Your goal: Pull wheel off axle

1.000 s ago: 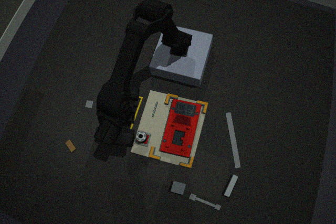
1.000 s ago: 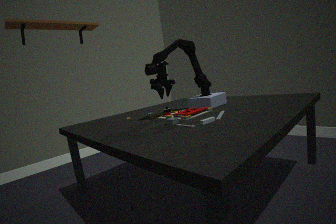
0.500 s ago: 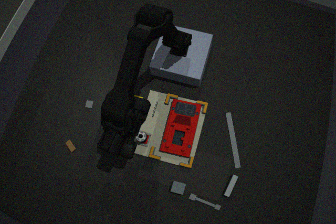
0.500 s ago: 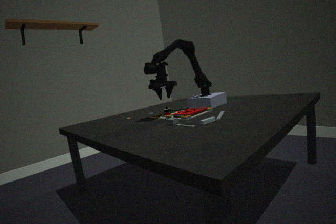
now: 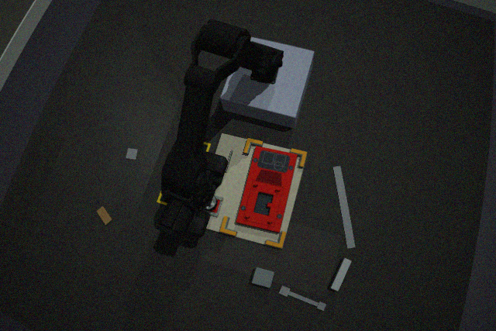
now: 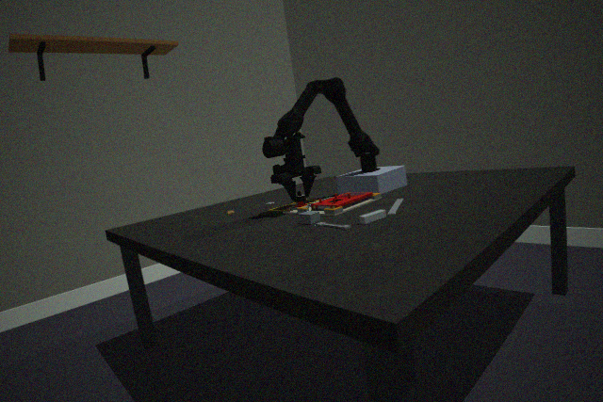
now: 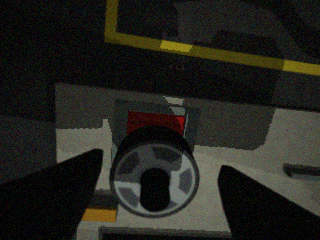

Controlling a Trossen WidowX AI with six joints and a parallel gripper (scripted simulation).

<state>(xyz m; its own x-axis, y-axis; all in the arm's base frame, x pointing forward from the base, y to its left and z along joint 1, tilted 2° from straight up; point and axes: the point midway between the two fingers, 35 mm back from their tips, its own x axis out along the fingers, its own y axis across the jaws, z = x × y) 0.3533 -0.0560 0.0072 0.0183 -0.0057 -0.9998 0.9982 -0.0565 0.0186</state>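
My gripper tip is right at the wheel. The rest, counted from my gripper tip: tan piece: 110 mm ahead, 270 mm to the right, 30 mm below.
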